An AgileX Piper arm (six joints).
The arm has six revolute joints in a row. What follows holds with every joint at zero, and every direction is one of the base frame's. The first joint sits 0.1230 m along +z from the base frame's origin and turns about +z. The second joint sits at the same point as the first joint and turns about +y. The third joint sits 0.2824 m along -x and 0.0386 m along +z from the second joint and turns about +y. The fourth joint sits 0.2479 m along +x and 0.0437 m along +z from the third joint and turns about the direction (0.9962, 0, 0.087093). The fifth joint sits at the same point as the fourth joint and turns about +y. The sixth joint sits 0.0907 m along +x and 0.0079 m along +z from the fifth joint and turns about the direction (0.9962, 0, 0.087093). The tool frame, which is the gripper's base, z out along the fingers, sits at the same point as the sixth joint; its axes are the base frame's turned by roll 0.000, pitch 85.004 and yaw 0.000 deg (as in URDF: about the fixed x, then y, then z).
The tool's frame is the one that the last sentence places.
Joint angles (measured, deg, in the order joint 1, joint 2, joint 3, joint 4, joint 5, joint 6), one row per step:
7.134, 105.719, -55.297, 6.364, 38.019, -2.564
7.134, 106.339, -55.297, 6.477, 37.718, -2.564
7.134, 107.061, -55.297, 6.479, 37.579, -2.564
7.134, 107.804, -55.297, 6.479, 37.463, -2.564
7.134, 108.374, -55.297, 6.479, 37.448, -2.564
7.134, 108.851, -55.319, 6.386, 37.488, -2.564
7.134, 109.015, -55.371, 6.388, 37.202, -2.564
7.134, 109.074, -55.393, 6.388, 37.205, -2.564
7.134, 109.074, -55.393, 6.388, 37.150, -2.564
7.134, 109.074, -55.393, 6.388, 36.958, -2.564
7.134, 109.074, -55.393, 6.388, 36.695, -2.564
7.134, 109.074, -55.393, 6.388, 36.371, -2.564
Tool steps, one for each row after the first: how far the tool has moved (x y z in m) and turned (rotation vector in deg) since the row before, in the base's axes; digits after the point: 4 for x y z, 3 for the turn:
0.0005, 0.0001, -0.0034, 0.014, 0.325, -0.104
0.0003, 0.0000, -0.0040, -0.082, 0.578, -0.012
0.0002, 0.0000, -0.0041, -0.087, 0.622, -0.009
0.0000, 0.0000, -0.0032, -0.070, 0.551, -0.001
0.0000, -0.0001, -0.0026, -0.120, 0.484, 0.072
0.0007, 0.0000, -0.0007, -0.001, -0.174, -0.023
0.0001, 0.0000, -0.0003, -0.005, 0.040, 0.000
0.0001, 0.0000, 0.0000, 0.002, -0.055, -0.004
0.0003, 0.0000, 0.0000, 0.008, -0.191, -0.014
0.0004, 0.0000, 0.0000, 0.011, -0.262, -0.019
0.0005, 0.0000, 0.0000, 0.013, -0.323, -0.024

